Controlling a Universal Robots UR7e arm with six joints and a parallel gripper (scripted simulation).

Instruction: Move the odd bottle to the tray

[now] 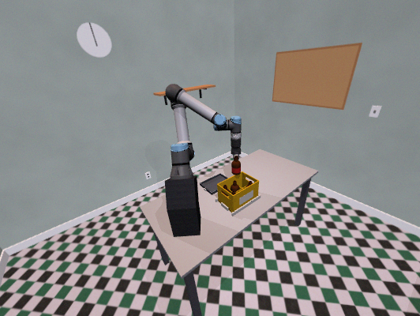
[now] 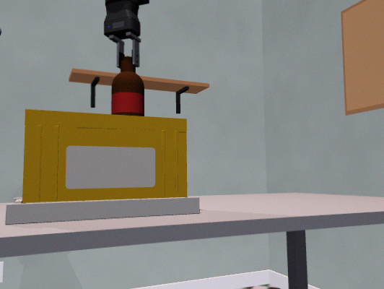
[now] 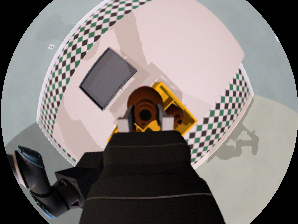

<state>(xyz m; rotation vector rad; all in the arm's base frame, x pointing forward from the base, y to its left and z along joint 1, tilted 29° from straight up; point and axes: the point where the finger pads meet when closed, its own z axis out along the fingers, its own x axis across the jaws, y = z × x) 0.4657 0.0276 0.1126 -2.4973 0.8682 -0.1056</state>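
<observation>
The brown bottle is 7 cm below my hand. From my hand the other things lie so: dark tray 33 cm below, 18 cm to the left, 10 cm behind; then crate 25 cm below, 10 cm to the right, 5 cm behind.
</observation>
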